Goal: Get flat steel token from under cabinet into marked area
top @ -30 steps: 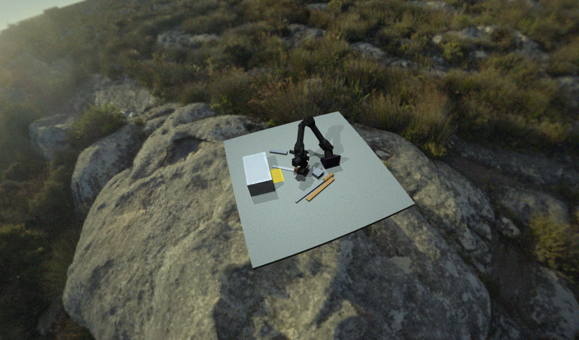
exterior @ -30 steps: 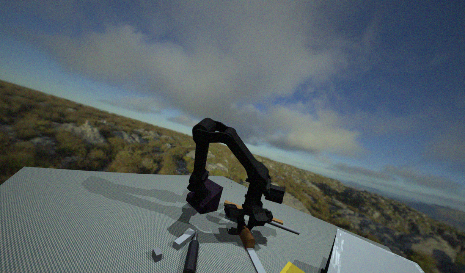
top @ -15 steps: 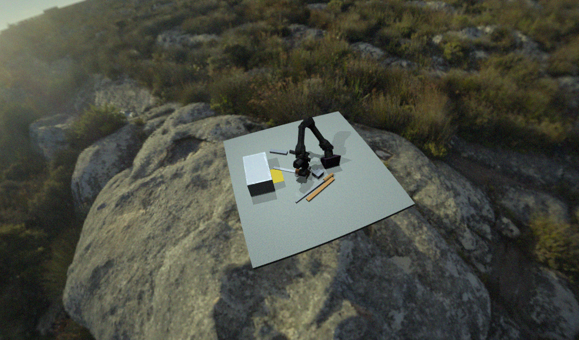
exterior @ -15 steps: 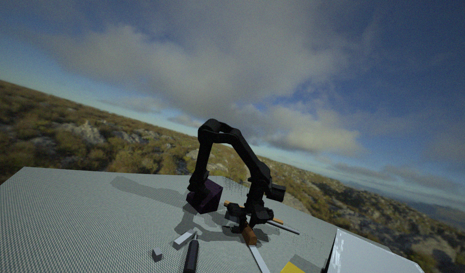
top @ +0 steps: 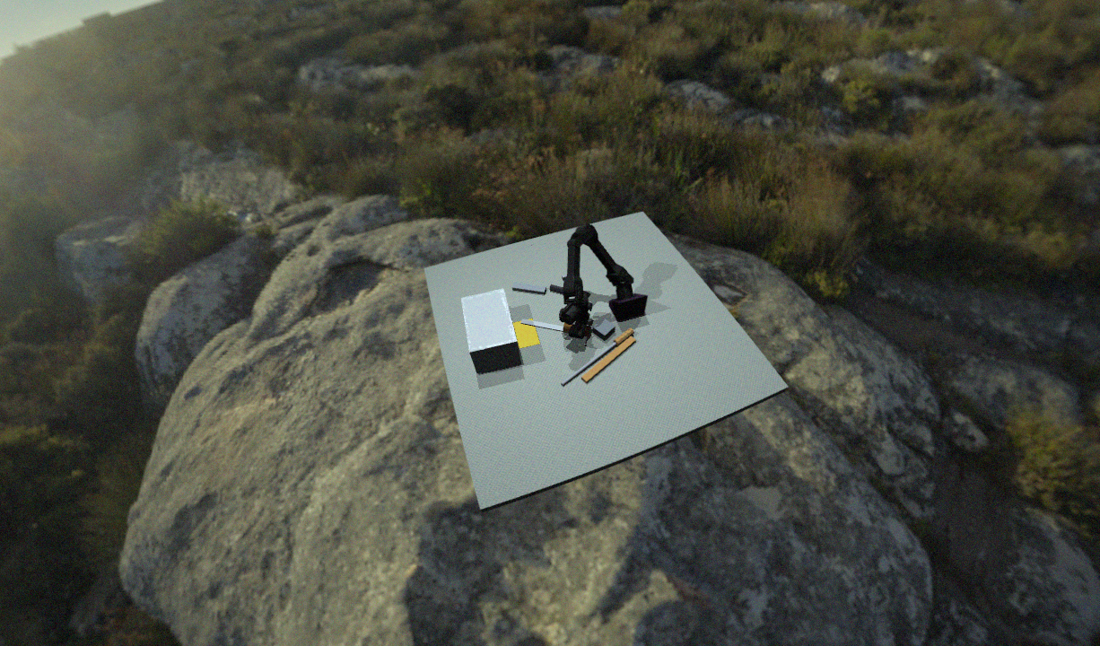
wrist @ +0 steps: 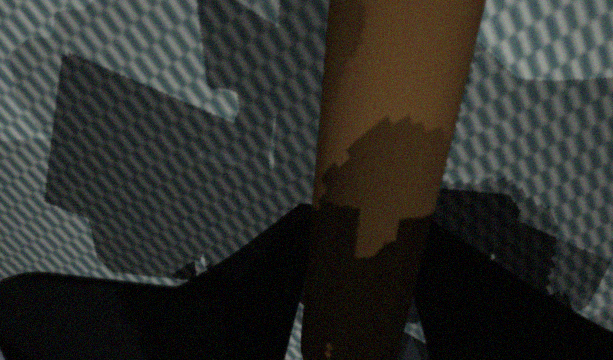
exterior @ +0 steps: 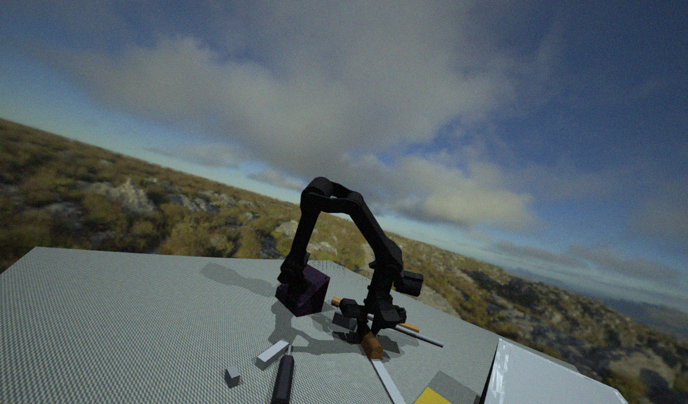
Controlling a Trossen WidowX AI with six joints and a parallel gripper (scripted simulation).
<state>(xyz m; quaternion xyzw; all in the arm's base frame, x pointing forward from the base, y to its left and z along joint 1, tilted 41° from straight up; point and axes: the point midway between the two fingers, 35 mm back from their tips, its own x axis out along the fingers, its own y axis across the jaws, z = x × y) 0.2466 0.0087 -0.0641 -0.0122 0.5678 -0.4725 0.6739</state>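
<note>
The grey block is 9 cm behind my gripper tip, 4 cm to the left of it and 1 cm above it. From my gripper tip the other things lie so: grey bar (9 cm behind, 24 cm to the right); then small grey cube (8 cm behind, 34 cm to the right); then wooden stick (5 cm behind, 18 cm to the left).
</note>
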